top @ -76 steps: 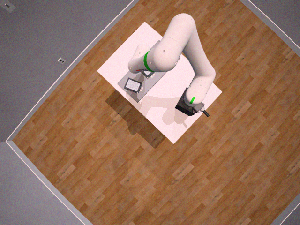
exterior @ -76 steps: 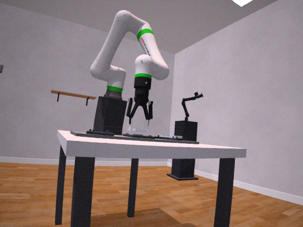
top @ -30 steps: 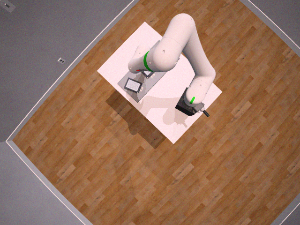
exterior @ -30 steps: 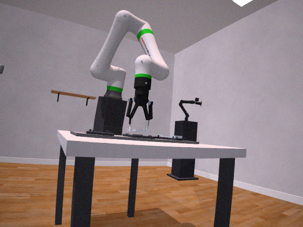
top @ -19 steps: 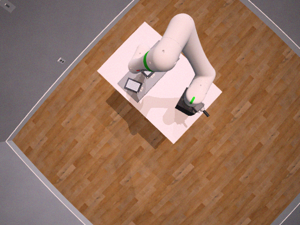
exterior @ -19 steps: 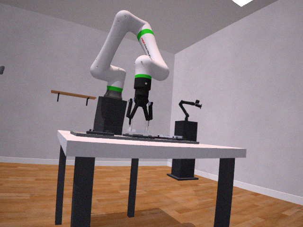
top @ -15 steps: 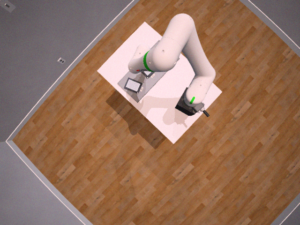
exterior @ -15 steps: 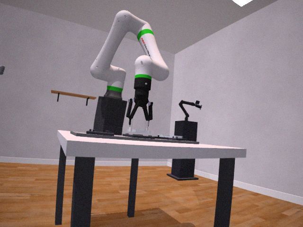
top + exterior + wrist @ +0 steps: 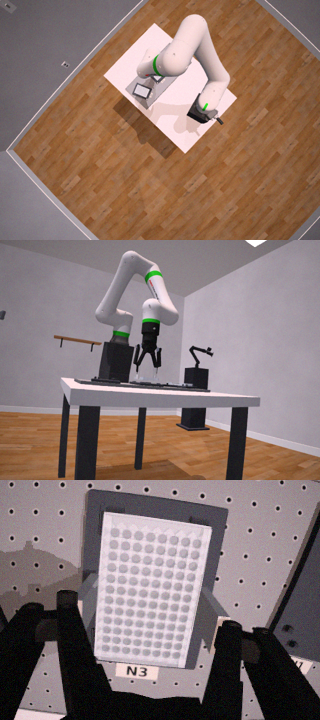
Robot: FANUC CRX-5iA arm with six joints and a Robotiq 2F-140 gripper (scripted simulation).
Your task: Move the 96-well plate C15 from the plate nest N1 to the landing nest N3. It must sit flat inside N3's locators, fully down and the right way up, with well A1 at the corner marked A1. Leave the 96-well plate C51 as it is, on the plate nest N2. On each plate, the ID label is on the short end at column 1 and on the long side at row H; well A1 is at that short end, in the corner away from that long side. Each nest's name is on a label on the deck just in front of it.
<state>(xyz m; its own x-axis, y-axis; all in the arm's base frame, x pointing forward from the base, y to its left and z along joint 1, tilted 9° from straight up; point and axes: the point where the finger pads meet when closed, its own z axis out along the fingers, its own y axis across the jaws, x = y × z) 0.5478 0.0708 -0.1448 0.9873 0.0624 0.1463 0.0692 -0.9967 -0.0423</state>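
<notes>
The landing nest N3 lies 50 mm below my hand. The rest, counted from my hand: N3 label 100 mm behind, 50 mm below, 10 mm to the right; then N1 label 190 mm to the right, 60 mm behind, 50 mm below.
</notes>
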